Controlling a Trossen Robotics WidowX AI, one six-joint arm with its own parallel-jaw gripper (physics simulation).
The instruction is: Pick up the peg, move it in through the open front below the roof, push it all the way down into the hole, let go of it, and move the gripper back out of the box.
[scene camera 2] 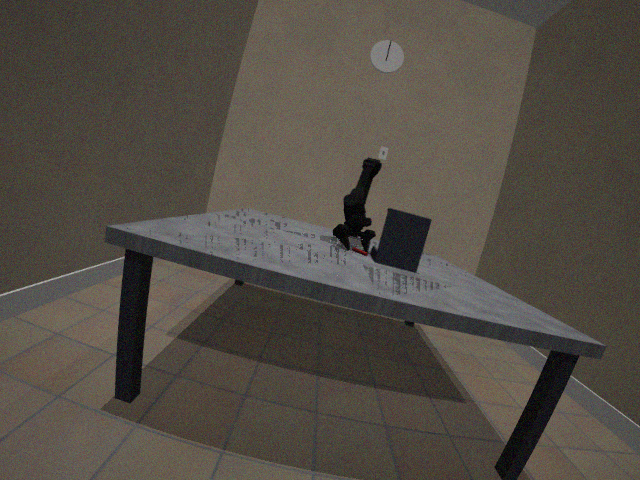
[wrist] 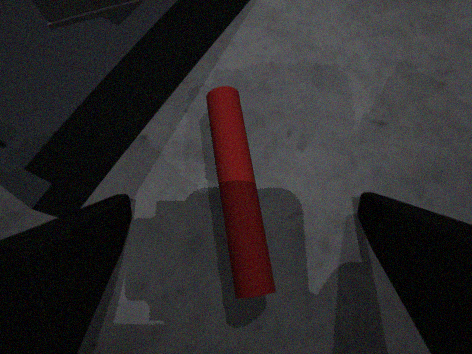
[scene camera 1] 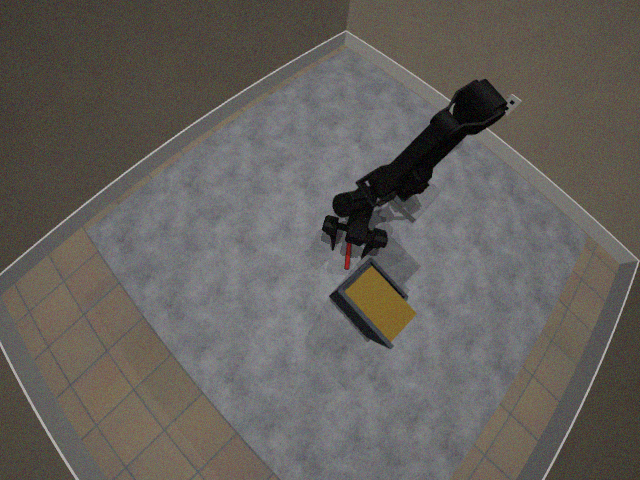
My gripper is open, with nothing in its grasp. Also in view: a red peg.
